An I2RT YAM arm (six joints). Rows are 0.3 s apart.
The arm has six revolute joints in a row. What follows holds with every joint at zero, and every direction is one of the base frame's. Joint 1 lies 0.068 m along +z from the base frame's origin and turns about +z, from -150 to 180 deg. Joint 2 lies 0.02 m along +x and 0.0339 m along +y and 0.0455 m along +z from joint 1 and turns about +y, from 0 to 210 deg. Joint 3 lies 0.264 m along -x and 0.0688 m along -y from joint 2 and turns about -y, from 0 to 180 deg. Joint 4 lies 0.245 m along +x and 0.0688 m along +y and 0.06 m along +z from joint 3 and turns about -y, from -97 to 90 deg. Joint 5 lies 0.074 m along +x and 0.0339 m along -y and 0.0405 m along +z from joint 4 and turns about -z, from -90 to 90 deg. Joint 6 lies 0.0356 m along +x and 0.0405 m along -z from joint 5 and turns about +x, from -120 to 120 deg. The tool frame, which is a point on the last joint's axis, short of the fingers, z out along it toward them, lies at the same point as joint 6; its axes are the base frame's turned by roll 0, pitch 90 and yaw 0 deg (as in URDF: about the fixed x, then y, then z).
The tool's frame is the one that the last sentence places.
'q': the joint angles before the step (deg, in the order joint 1, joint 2, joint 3, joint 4, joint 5, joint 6). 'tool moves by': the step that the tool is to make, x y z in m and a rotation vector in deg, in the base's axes. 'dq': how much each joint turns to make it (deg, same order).
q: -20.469, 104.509, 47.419, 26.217, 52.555, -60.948
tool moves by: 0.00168, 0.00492, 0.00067, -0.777, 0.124, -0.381
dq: 0.940, -0.021, 0.000, 0.111, 1.530, 0.022
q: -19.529, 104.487, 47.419, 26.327, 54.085, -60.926
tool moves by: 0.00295, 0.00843, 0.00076, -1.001, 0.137, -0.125
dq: 1.573, -0.001, 0.000, 0.174, 1.966, 0.022
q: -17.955, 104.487, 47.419, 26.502, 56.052, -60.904
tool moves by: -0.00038, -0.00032, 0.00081, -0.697, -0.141, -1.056
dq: -0.001, 0.000, -0.001, 0.351, 1.224, -0.001
